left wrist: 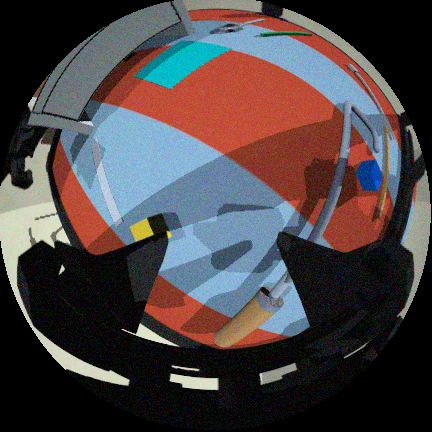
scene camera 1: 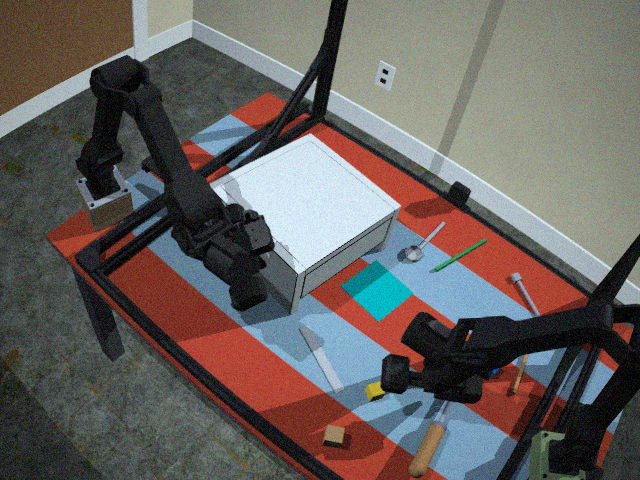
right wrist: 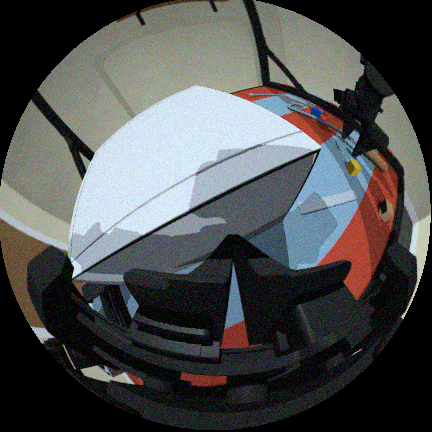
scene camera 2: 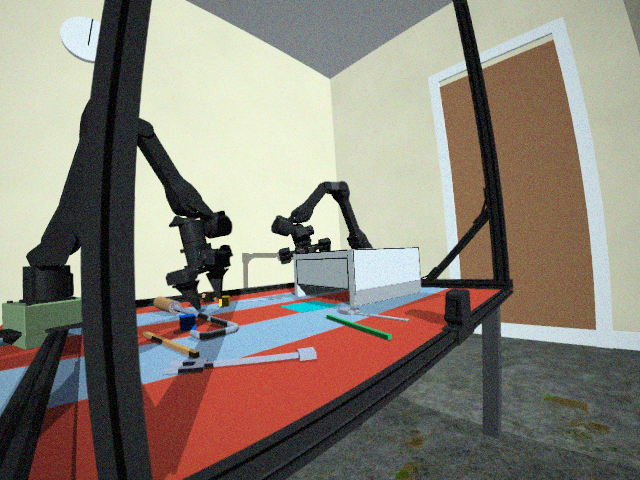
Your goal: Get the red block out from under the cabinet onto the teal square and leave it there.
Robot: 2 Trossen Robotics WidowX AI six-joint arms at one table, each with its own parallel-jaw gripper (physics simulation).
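Frame: origin at the left arm's base, x right, y back, z down, level; centimetres.
Seen in the pictures: left gripper, fingertip midpoint: (left wrist: 223, 238) (scene camera 1: 412, 392) (right wrist: 347, 145) (scene camera 2: 209, 303); right gripper, fingertip midpoint: (scene camera 1: 264, 265) (right wrist: 232, 239); left arm's base, link origin: (scene camera 1: 563, 457) (scene camera 2: 47, 300); right arm's base, link origin: (scene camera 1: 102, 186).
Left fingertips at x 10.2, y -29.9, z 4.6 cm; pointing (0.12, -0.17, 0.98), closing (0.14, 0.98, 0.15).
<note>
Offsets run from my left fingertips to a thing's top centre. "spot": to the spot under its first point.
The white cabinet {dx +30.6, dy -28.6, dz -11.7 cm} (scene camera 1: 320, 201) (scene camera 2: 385, 273) (left wrist: 110, 65) (right wrist: 150, 165) stands on short legs. The flat teal square {spot: dx +21.0, dy -8.5, dz +1.8 cm} (scene camera 1: 382, 297) (scene camera 2: 310, 307) (left wrist: 175, 72) lies beside it. The red block does not show in any view; the space under the cabinet is mostly hidden. A grey hooked rod with a wooden handle (scene camera 1: 428, 449) (scene camera 2: 166, 304) (left wrist: 245, 320) lies on the table. My left gripper (scene camera 2: 207, 300) (left wrist: 223, 238) is open and empty, low above the table near the rod's handle end. My right gripper (right wrist: 232, 239) is shut and empty, raised beside the cabinet.
A yellow block {dx -1.1, dy -6.9, dz -0.7 cm} (scene camera 1: 374, 391) (left wrist: 141, 229) lies near the left gripper. A blue block {dx +9.1, dy +15.8, dz -0.7 cm} (scene camera 2: 187, 321) (left wrist: 369, 175) lies by the hook. A tan block {dx -11.9, dy -12.6, dz -1.2 cm} (scene camera 1: 334, 436), pale strip {dx +3.8, dy -17.7, dz +1.7 cm} (scene camera 1: 323, 361), green stick {dx +37.8, dy +8.1, dz +1.1 cm} (scene camera 1: 460, 254) and strainer {dx +39.4, dy -0.5, dz +1.0 cm} (scene camera 1: 413, 253) lie around. Black frame bars edge the table.
</note>
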